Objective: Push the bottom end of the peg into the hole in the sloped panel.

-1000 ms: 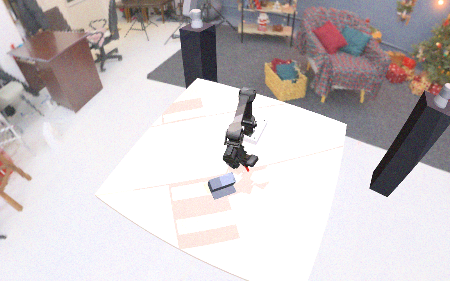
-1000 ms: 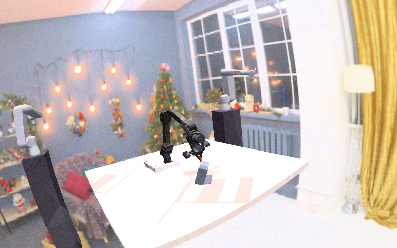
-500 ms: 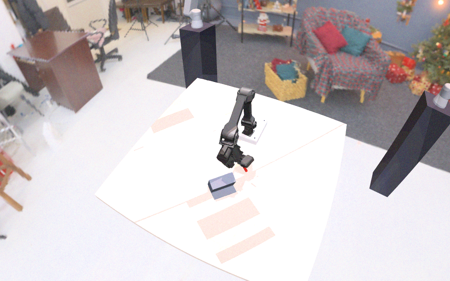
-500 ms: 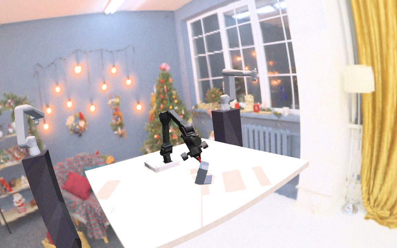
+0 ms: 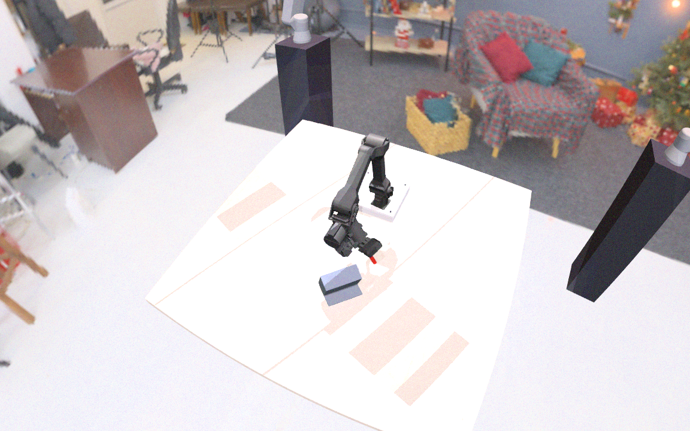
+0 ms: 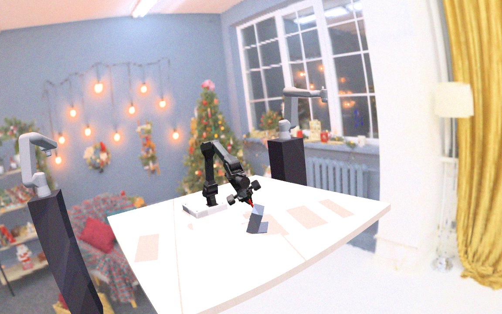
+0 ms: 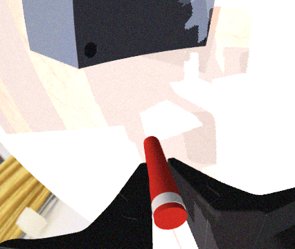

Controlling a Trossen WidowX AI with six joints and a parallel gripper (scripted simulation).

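Now: the sloped panel 120 mm ahead of my gripper tip, 50 mm to the right of it and 40 mm below it. The rest, counted from my gripper tip: red peg (20 mm above, 10 mm to the right).
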